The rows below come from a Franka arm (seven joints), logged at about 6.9 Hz.
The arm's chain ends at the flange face. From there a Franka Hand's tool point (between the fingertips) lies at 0.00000 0.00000 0.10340 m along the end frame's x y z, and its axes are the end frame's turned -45 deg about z.
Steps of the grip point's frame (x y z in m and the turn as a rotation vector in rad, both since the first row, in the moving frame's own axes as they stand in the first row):
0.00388, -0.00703, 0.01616, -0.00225, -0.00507, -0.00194
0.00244, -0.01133, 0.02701, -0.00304, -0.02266, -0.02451
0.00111, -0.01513, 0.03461, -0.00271, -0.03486, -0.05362
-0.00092, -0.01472, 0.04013, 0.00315, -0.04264, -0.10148
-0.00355, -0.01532, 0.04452, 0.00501, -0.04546, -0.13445
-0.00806, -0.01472, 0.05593, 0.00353, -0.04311, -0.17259
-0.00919, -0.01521, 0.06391, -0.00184, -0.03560, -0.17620
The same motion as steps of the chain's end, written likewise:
-0.00202, -0.00825, 0.01616, -0.00518, -0.00199, -0.00194
-0.00487, -0.01163, 0.02704, -0.01817, -0.01387, -0.02451
-0.00764, -0.01429, 0.03467, -0.02657, -0.02273, -0.05362
-0.00786, -0.01281, 0.04022, -0.02792, -0.03238, -0.10148
-0.00986, -0.01152, 0.04463, -0.02860, -0.03569, -0.13445
-0.01296, -0.00788, 0.05603, -0.02799, -0.03298, -0.17259
-0.01504, -0.00720, 0.06398, -0.02647, -0.02387, -0.17620

